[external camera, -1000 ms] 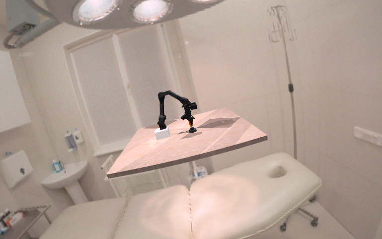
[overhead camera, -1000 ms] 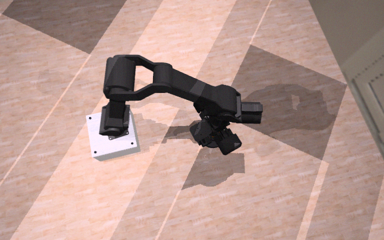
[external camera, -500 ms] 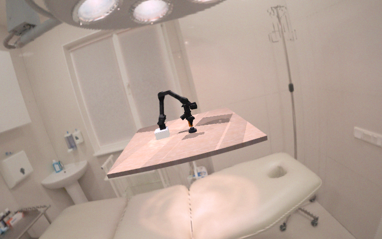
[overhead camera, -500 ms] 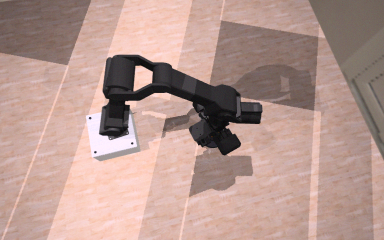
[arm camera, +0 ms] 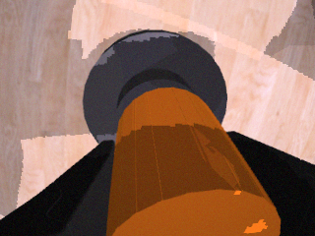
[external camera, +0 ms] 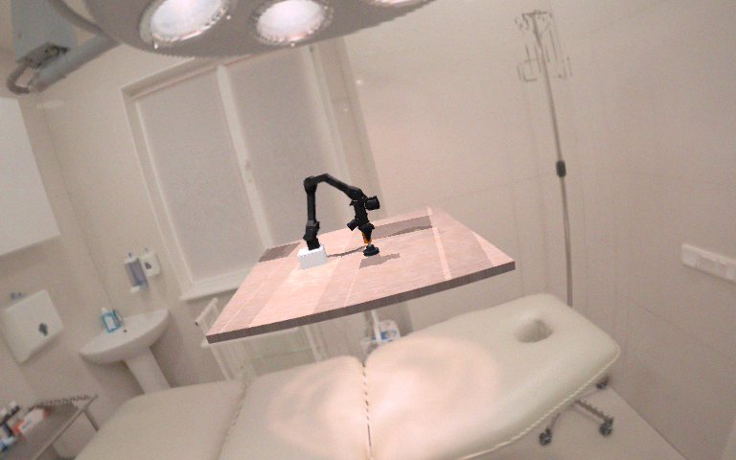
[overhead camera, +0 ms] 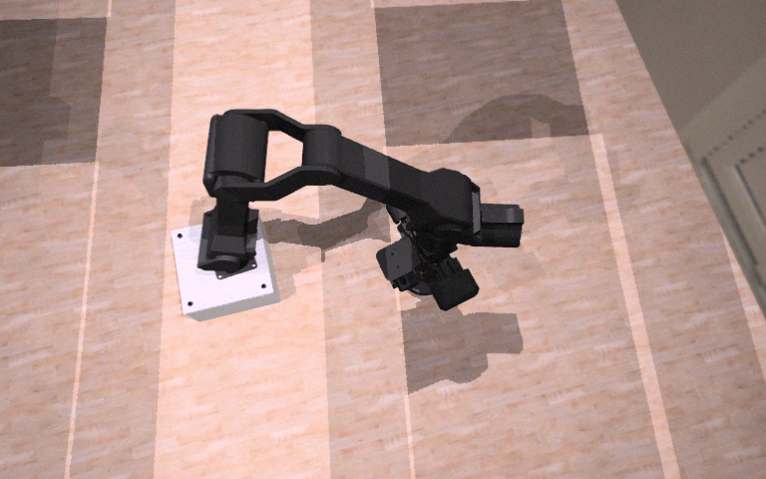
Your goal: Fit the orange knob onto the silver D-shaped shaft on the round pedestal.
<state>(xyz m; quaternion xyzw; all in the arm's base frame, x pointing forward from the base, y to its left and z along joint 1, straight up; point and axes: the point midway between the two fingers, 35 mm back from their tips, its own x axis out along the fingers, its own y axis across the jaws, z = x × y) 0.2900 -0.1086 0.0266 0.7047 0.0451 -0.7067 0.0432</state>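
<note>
The round pedestal lies 40 mm below my gripper tip. The rest, counted from my gripper tip: orange knob 30 mm above.
</note>
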